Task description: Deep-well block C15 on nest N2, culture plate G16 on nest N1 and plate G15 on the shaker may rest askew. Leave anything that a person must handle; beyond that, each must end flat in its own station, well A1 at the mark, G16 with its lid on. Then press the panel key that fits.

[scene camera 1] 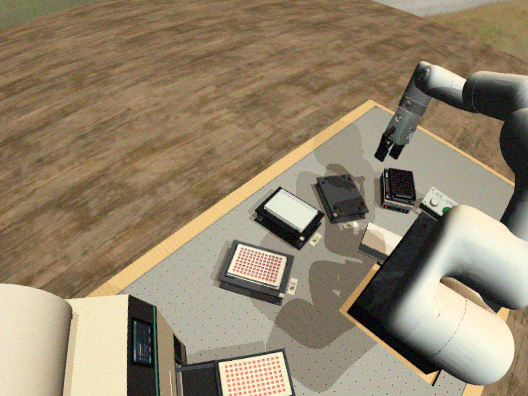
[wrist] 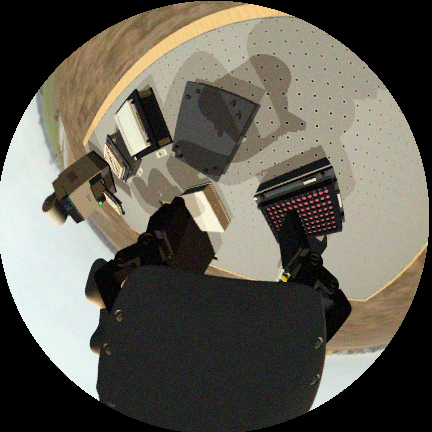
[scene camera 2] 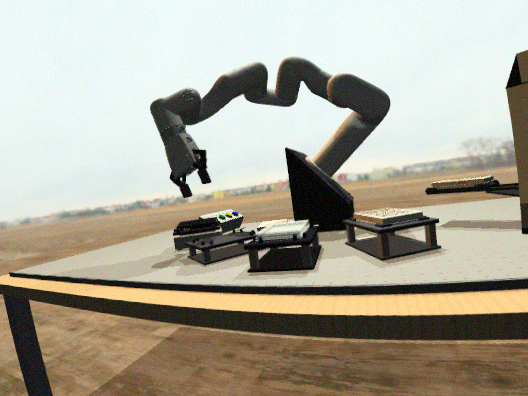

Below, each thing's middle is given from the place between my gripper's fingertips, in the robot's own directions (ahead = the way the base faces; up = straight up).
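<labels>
The cream plate (scene camera 1: 377,243) sits 14 cm behind my hand, and from that same hand it is also 16 cm to the left and 15 cm below.
</labels>
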